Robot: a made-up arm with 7 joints. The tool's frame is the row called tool.
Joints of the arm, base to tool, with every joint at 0 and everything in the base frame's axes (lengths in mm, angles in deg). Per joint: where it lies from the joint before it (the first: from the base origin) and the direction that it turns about. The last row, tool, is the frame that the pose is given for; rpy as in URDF.
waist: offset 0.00 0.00 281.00 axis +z
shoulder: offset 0.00 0.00 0.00 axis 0 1 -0.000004
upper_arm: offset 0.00 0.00 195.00 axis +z
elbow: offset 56.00 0.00 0.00 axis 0 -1 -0.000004
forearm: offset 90.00 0.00 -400.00 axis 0 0.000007 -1
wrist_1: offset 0.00 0.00 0.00 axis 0 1 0.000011
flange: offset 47.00 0.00 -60.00 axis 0 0.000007 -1
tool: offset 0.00 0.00 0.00 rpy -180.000 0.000 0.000
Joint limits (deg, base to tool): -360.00..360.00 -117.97..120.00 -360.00..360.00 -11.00..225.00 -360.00..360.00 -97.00..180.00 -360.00..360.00
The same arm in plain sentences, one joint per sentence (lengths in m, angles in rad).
The arm has seven revolute joints in a row. What follows holds with every joint at zero, and every direction is one of the base frame's.
Joint 1 is mounted 0.281 m along +z from the base frame's origin and turns about +z, from -6.2832 to 6.2832 rad.
Joint 2 is mounted at the same point as joint 1 and turns about +y, from -2.059 to 2.0944 rad.
Joint 3 is mounted 0.195 m along +z from joint 2 and turns about +z, from -6.2832 to 6.2832 rad.
Joint 4 is mounted 0.056 m along +x from joint 3 and turns about -y, from -0.192 to 3.927 rad.
Joint 5 is mounted 0.09 m along +x and 0.4 m along -z from joint 4 and turns about -z, from -6.2832 to 6.2832 rad.
Joint 6 is mounted at the same point as joint 5 and turns about +y, from -1.693 to 3.1416 rad.
Joint 7 is mounted 0.047 m along +x and 0.06 m along -z from joint 6 and turns about -z, from -6.2832 to 6.2832 rad.
The tool frame, which is the frame that the pose is given for, is mounted at the same point as joint 7; its axes are the base frame's turned by roll 3.1416, pitch 0 and yaw 0 rad (as in URDF: about the fixed x, then y, then z).

